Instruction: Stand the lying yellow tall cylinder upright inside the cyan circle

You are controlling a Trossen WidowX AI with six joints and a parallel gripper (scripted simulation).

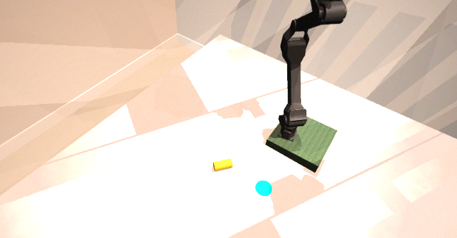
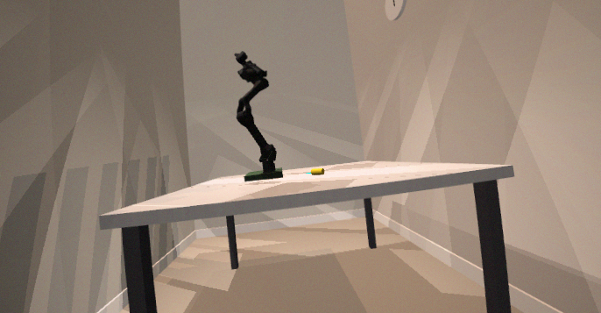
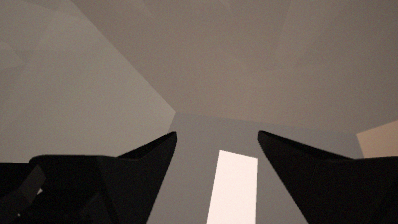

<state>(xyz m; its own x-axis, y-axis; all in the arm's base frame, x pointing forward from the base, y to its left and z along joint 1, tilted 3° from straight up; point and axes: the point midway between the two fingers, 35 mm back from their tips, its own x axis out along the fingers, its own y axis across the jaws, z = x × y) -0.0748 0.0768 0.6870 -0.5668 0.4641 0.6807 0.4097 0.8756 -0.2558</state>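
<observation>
Right now the yellow cylinder is 73 cm below my gripper tip, 35 cm ahead of it and 24 cm to the right of it. From my gripper tip the other things lie so: cyan circle: 75 cm below, 37 cm ahead, 7 cm to the right.
</observation>
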